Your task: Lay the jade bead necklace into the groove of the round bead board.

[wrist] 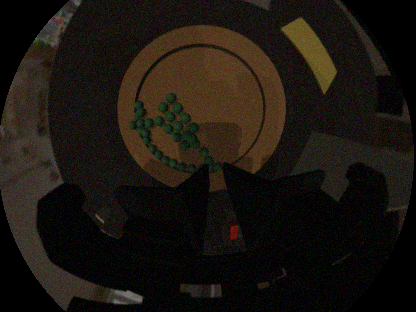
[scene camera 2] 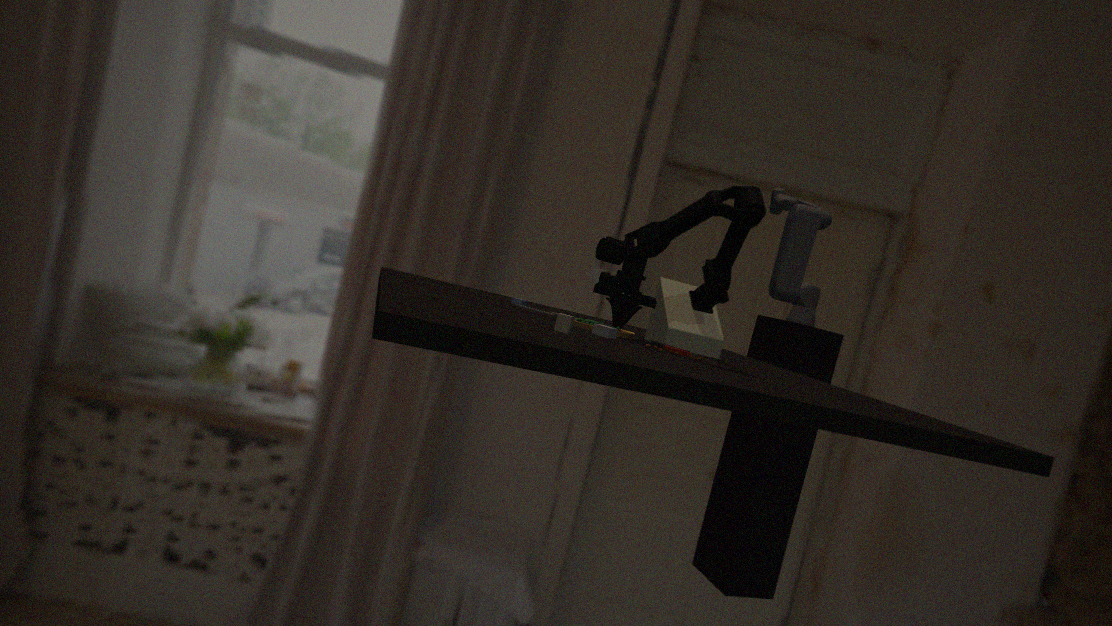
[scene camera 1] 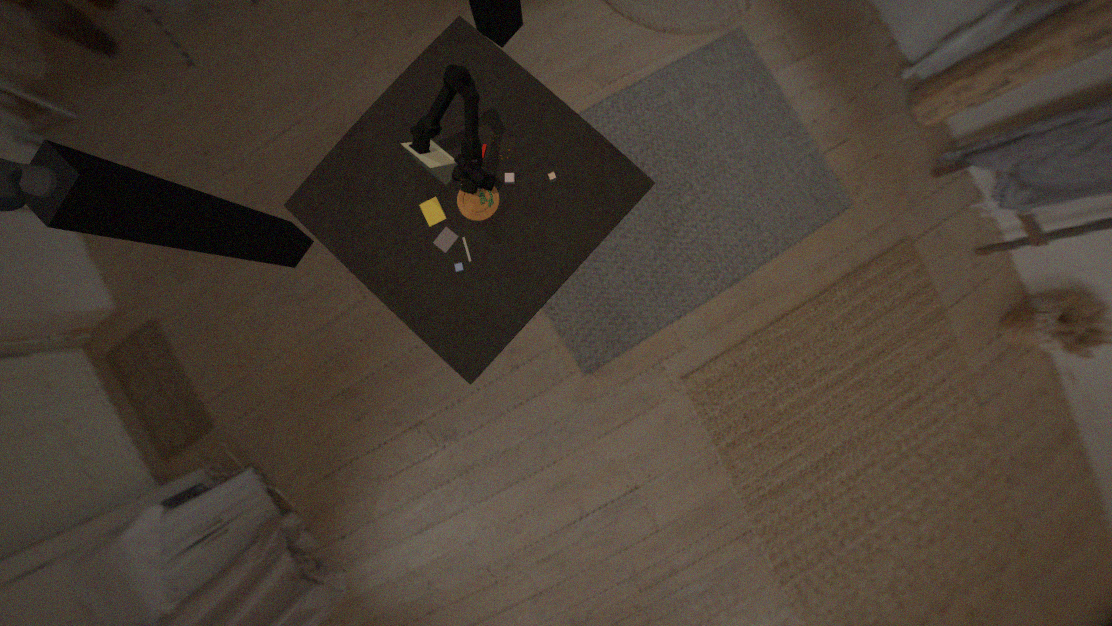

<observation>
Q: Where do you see a yellow square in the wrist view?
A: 302,37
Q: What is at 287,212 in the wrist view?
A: My gripper.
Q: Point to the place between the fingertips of my gripper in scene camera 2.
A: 617,328
</observation>
